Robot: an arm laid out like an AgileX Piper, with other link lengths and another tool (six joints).
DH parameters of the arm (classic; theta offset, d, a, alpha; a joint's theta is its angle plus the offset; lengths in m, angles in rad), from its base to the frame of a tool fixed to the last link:
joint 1: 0 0.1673 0 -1.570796
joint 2: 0.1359 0 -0.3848 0
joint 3: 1.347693 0 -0.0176 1.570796
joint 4: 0 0.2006 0 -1.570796
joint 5: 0 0 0 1.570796
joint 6: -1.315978 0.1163 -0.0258 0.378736
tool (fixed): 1.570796 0.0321 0 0
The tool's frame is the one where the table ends.
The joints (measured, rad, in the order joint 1, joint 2, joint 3, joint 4, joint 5, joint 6), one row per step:
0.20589 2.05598 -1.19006 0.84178 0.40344 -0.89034
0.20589 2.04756 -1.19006 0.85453 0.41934 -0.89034
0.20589 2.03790 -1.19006 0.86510 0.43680 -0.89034
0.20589 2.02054 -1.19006 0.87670 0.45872 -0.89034
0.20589 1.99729 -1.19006 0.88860 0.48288 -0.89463
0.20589 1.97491 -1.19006 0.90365 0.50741 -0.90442
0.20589 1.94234 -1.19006 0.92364 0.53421 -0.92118
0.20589 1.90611 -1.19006 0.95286 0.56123 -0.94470
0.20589 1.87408 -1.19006 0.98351 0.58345 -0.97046
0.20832 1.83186 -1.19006 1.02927 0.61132 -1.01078
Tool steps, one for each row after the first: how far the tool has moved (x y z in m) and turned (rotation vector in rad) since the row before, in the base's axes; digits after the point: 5 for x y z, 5 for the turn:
-0.00211 0.00144 0.00417 0.01666 0.00562 -0.00039
-0.00252 0.00147 0.00464 0.01608 0.00513 0.00222
-0.00377 0.00170 0.00815 0.02017 0.00090 0.00432
-0.00488 0.00177 0.01075 0.02082 -0.00526 0.00941
-0.00509 0.00193 0.01048 0.02102 -0.00653 0.01256
-0.00685 0.00203 0.01516 0.02503 -0.01807 0.01700
-0.00768 0.00223 0.01721 0.03043 -0.02443 0.01766
-0.00701 0.00195 0.01547 0.02828 -0.02569 0.01627
-0.01018 0.00344 0.02068 0.03876 -0.03934 0.02560

